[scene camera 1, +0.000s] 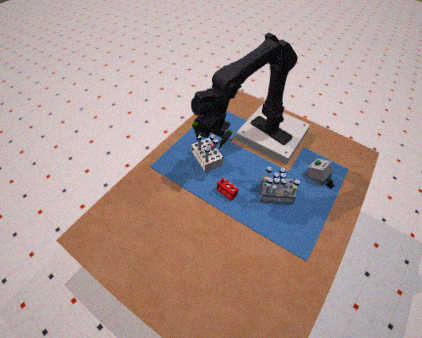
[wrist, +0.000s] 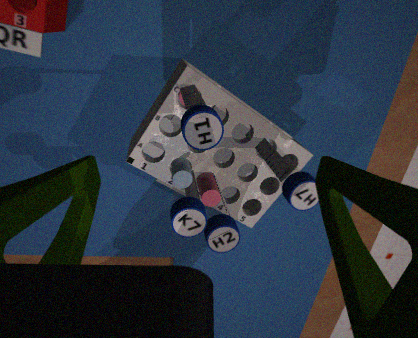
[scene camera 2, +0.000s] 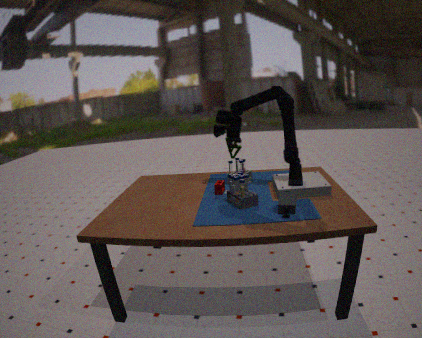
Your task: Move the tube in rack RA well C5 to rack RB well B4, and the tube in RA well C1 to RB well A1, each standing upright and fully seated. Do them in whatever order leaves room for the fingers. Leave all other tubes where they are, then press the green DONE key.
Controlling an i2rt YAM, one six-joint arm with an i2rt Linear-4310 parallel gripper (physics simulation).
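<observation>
A white rack has rows A–C and columns 1–5. In it, tube H1 stands in C1 and tube H7 in C5. Tubes K7 and H2 stand in A2 and A3. My gripper is open and empty above this rack; H7's cap shows close beside the right finger in the wrist view. A grey rack holds several capped tubes; its labels are unreadable. The green DONE key is on a grey box.
A red block with a QR label and holes stands between the racks. The blue mat lies under them on the brown table. The white arm base stands behind.
</observation>
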